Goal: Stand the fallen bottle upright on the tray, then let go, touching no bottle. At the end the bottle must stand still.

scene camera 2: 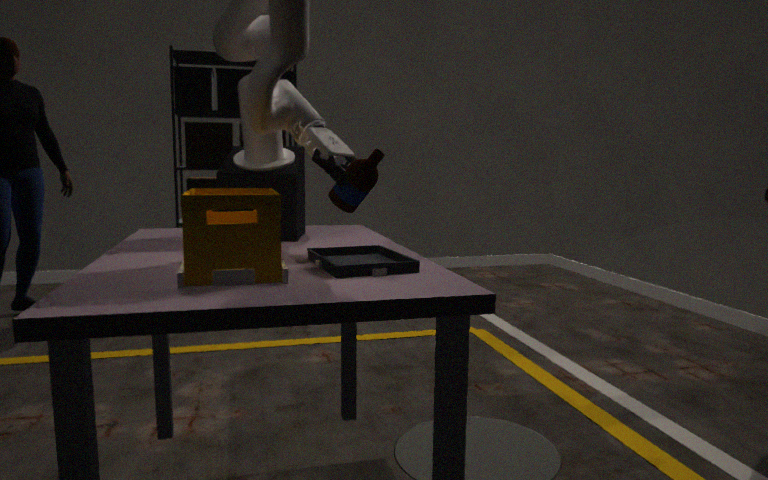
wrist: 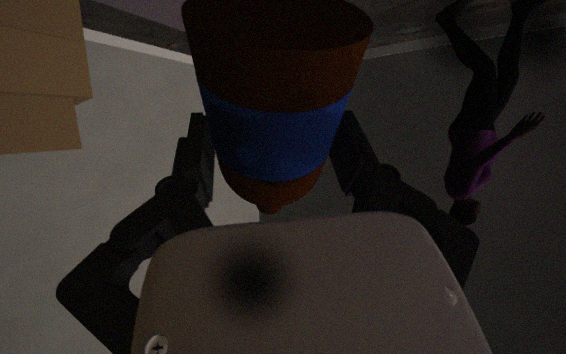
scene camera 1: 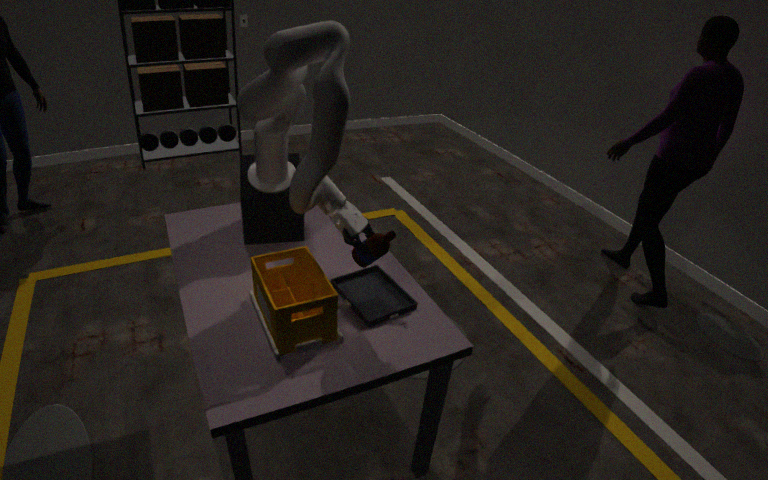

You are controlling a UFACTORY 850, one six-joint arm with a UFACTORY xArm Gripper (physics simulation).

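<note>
A brown bottle (scene camera 1: pixel 373 247) (scene camera 2: pixel 357 180) (wrist: pixel 275 135) with a blue label band is held in the air, tilted, its neck up and to the right in both scene views and its base down to the left. My gripper (scene camera 1: pixel 362 240) (scene camera 2: pixel 339 169) (wrist: pixel 273 130) is shut on the bottle, one finger on each side of its body at the label in the wrist view. The dark tray (scene camera 1: pixel 396 312) (scene camera 2: pixel 404 266) lies on the table below the bottle. The bottle is apart from the tray. The tray does not show in the wrist view.
A yellow crate (scene camera 1: pixel 305 333) (scene camera 2: pixel 232 249) with dividers stands on the table (scene camera 1: pixel 339 379) (scene camera 2: pixel 317 294) left of the tray. The tray lies near the table's right edge. A shelf rack stands behind the arm. A person (scene camera 1: pixel 688 113) stands on the floor at the right.
</note>
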